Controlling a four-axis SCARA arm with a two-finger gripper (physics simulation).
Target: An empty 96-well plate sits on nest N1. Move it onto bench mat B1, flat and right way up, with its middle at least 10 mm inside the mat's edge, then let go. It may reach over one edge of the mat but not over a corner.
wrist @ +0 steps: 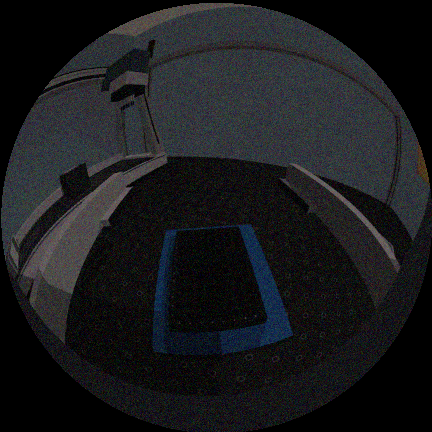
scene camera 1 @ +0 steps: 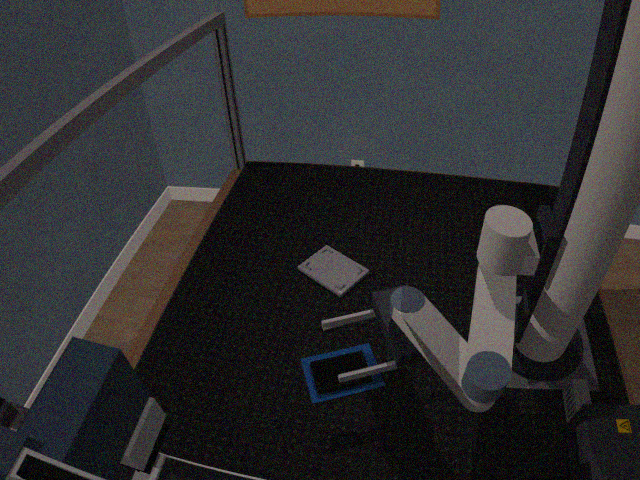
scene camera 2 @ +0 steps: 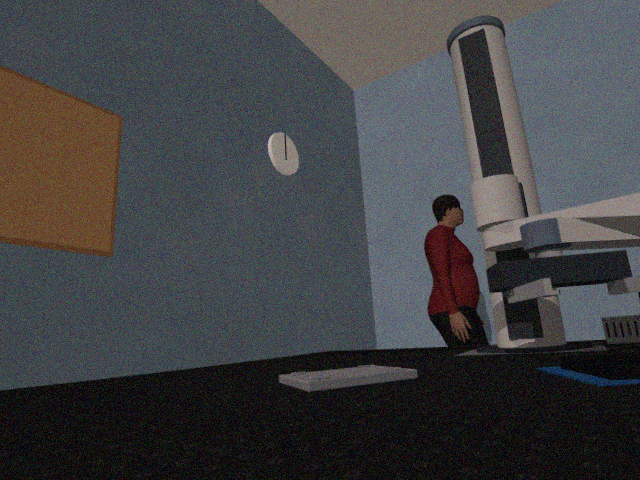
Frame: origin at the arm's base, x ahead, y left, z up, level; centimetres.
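Where they show: gripper, fingertip midpoint: [wrist: 205,172] [scene camera 1: 330,350] [scene camera 2: 613,281]; arm's base, origin of the base link: [scene camera 1: 537,342].
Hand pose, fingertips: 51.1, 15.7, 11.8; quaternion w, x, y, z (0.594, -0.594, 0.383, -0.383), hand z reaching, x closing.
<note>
Things, the pixels of their centre, and the offset from my fingertips, as dx, dy, dz. "spot": a spot on its surface instead. Level surfaces: height alone.
- black 96-well plate, body centre: [wrist: 211,271] [scene camera 2: 620,364] [scene camera 1: 341,371] -2.0, -0.9, -9.6
- blue bench mat B1, its level: dz -10.3
- pale grey nest N1, body centre: [scene camera 2: 345,375] [scene camera 1: 333,269] +5.6, -33.8, -9.8
- dark blue box-shaped device, surface spot: [scene camera 1: 77,392] spot: +21.4, +38.1, +38.3
The black 96-well plate [scene camera 1: 326,370] [wrist: 215,280] lies flat on the blue bench mat B1 [scene camera 1: 307,373] [scene camera 2: 584,376] [wrist: 268,290], with a blue border showing around it. A faint row of marks shows along its near edge in the wrist view; its wells are too dark to make out. The pale grey nest N1 [scene camera 1: 333,269] [scene camera 2: 346,378] is bare. My gripper [scene camera 1: 332,351] [wrist: 205,172] is open and empty, raised above the plate, its two pale fingers level and wide apart. In scene camera 1, one finger crosses in front of the plate and mat.
The arm's column [scene camera 1: 584,206] [scene camera 2: 509,113] stands on the right in scene camera 1. A dark blue box-shaped device [scene camera 1: 77,392] stands at the lower left, and a grey rail frame [scene camera 1: 113,90] runs along the left. A person in red [scene camera 2: 452,273] stands behind the bench.
</note>
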